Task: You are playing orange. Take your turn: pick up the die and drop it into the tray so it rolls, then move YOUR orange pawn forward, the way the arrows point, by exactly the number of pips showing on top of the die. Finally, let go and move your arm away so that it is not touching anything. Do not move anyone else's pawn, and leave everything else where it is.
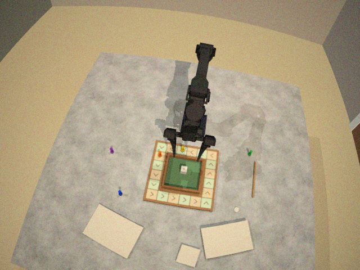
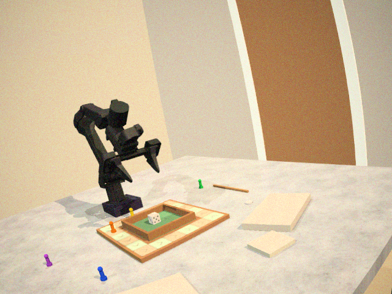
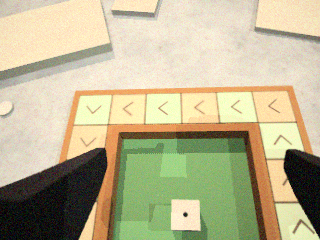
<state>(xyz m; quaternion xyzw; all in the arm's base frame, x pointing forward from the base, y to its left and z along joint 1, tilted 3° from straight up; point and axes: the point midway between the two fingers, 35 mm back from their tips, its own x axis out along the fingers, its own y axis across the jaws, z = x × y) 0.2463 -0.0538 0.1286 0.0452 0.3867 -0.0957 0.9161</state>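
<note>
The orange pawn lies 90 mm behind my gripper tip, 100 mm to the right of it and 130 mm below it. The rest, counted from my gripper tip: white die (10 mm behind, 130 mm below); green tray (150 mm below); yellow pawn (120 mm behind, 130 mm below).
</note>
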